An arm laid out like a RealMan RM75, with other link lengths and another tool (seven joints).
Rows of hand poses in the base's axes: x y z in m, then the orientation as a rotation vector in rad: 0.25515 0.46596 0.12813 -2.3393 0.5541 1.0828; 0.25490 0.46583 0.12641 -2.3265 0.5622 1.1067; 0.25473 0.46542 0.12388 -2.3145 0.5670 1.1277; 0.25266 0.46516 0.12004 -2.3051 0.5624 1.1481; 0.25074 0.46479 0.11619 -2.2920 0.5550 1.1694; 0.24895 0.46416 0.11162 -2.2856 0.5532 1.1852; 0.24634 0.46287 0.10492 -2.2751 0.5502 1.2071; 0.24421 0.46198 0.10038 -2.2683 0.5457 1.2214; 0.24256 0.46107 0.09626 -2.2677 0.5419 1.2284; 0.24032 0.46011 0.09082 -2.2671 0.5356 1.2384
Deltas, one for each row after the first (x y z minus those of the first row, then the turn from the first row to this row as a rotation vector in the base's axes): -0.00025 -0.00013 -0.00172 0.0033 0.0204 -0.0025; -0.00042 -0.00054 -0.00425 0.0077 0.0379 -0.0037; -0.00249 -0.00080 -0.00809 0.0142 0.0526 0.0014; -0.00441 -0.00117 -0.01194 0.0246 0.0680 0.0068; -0.00620 -0.00180 -0.01651 0.0278 0.0797 0.0103; -0.00881 -0.00309 -0.02321 0.0337 0.0961 0.0147; -0.01094 -0.00398 -0.02775 0.0386 0.1062 0.0191; -0.01259 -0.00489 -0.03187 0.0394 0.1104 0.0233; -0.01483 -0.00585 -0.03731 0.0408 0.1162 0.0300
